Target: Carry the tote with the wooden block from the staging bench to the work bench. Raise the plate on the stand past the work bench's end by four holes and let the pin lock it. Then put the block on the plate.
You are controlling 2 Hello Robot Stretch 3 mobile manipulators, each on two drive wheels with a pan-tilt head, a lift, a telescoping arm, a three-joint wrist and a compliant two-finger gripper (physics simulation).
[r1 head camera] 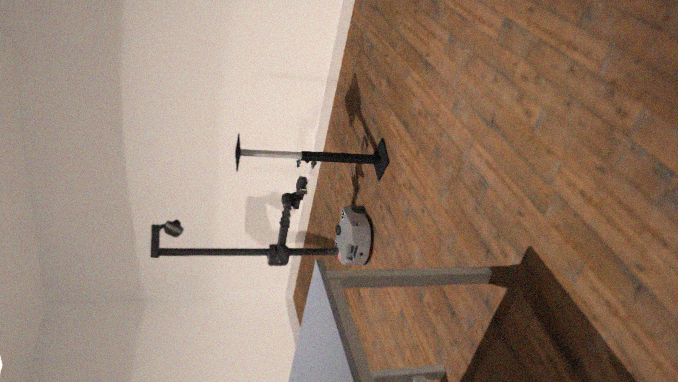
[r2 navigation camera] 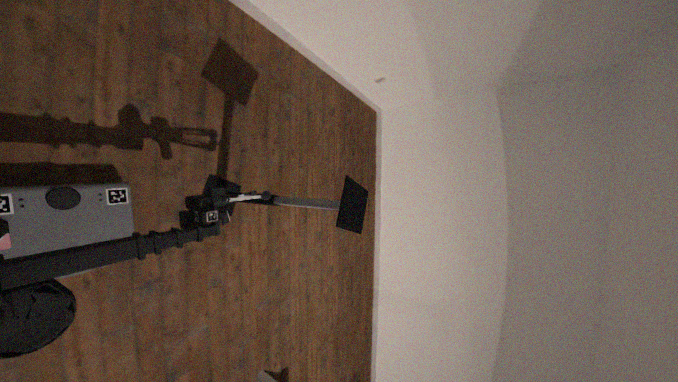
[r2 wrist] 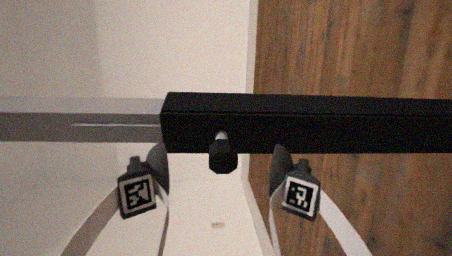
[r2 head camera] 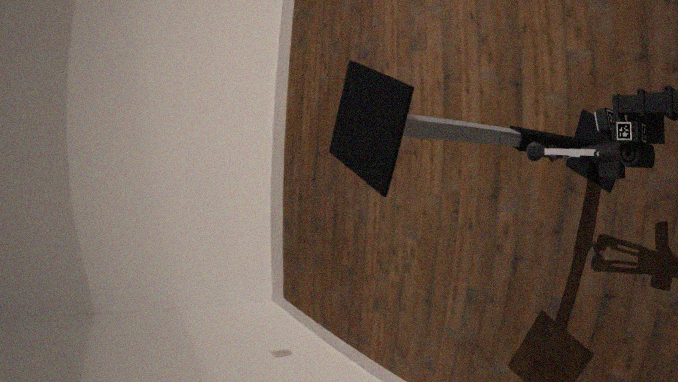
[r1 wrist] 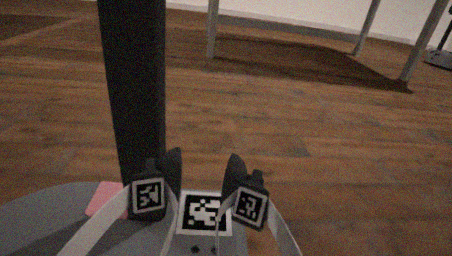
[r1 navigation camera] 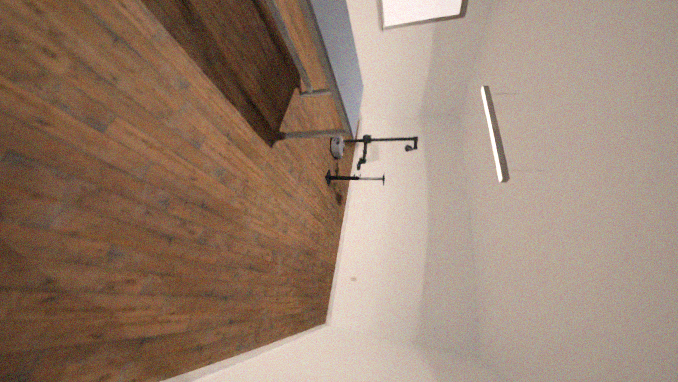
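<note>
The black square plate (r1 head camera: 238,152) (r1 navigation camera: 383,178) (r2 head camera: 372,127) (r2 navigation camera: 353,205) tops the stand's grey post (r2 head camera: 455,131) (r2 wrist: 50,127), which enters a black sleeve (r1 head camera: 340,158) (r2 wrist: 340,131). A black pin knob (r2 wrist: 223,159) sticks out of the sleeve near its upper end. The r2 gripper (r2 wrist: 220,164) (r2 head camera: 536,151) is open, its fingertips on either side of the knob and apart from it. The r1 gripper (r1 wrist: 204,167) is open and empty above r1's own base. The work bench (r1 head camera: 320,340) (r1 navigation camera: 340,55) stands near the stand. Tote, wooden block and staging bench do not show.
Robot r2's base (r1 head camera: 354,237) (r1 navigation camera: 337,148) stands between the work bench's end and the stand. Walls meet in a corner beyond the stand. Bench legs (r1 wrist: 212,30) and r1's dark mast (r1 wrist: 137,100) show in the r1 wrist view.
</note>
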